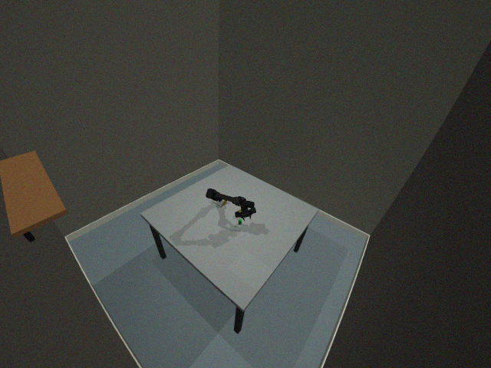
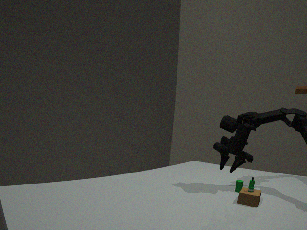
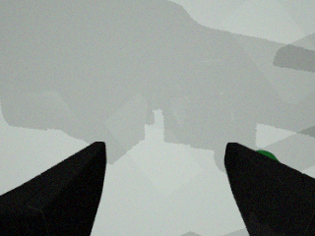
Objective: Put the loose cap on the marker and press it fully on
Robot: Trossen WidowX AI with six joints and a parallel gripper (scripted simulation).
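The green cap lies 60 mm behind my gripper tip, 30 mm to the right of it and 60 mm below it. Also, from my gripper tip: brown holder block: 140 mm behind, 70 mm to the left, 60 mm below.
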